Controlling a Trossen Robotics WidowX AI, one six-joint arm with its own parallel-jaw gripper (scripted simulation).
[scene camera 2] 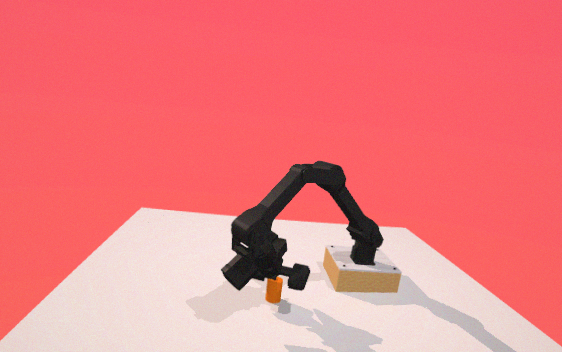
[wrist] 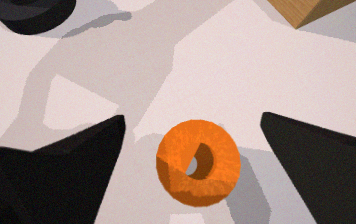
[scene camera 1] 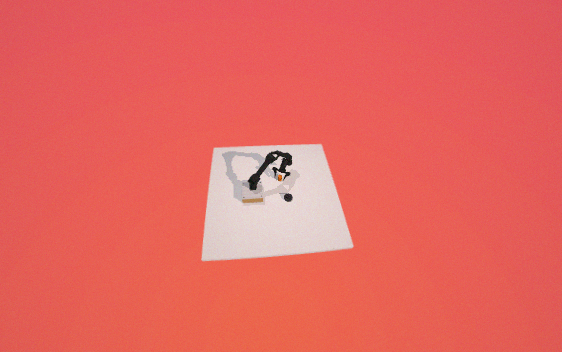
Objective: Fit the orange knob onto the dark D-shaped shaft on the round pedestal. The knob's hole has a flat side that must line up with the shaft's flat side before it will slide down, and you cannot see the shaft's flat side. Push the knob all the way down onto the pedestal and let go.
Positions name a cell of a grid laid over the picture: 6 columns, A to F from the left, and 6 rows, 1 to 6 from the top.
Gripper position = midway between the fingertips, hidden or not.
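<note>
From scene camera 2 you'd get my gripper (scene camera 2: C5), and it's open with nothing in it. The wrist view has my gripper (wrist: D4) as well, plus there's an orange knob (wrist: D5).
</note>
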